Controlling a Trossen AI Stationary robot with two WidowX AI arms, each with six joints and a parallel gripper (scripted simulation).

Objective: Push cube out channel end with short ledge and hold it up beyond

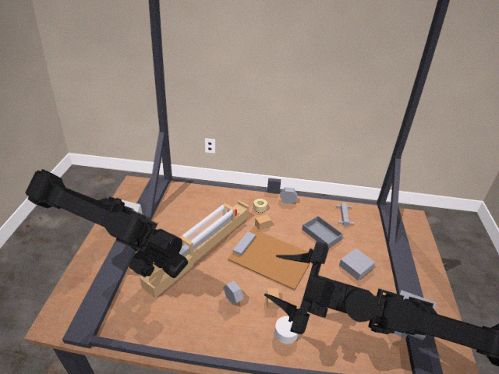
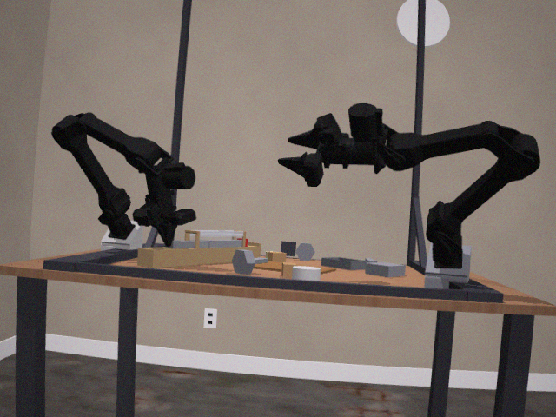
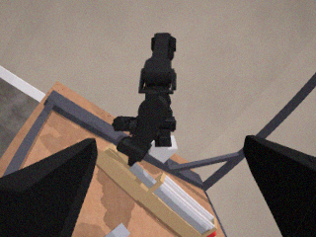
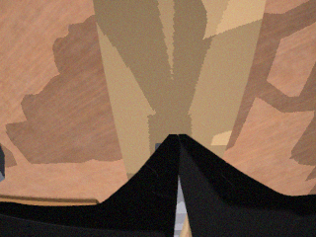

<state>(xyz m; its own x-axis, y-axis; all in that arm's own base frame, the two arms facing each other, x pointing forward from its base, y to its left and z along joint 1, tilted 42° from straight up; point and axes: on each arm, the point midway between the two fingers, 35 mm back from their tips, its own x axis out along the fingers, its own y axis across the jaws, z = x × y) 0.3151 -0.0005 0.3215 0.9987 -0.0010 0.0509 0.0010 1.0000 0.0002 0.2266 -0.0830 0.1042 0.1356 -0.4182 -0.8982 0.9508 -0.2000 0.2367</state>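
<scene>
Now: right hand 310 mm past the red cube, 80 mm to the right of it and 30 mm above it. The rest, counted from my right hand: grey block: 290 mm behind, 530 mm to the left, 70 mm below; grey tray: 400 mm behind, 390 mm to the left, 80 mm below.
</scene>
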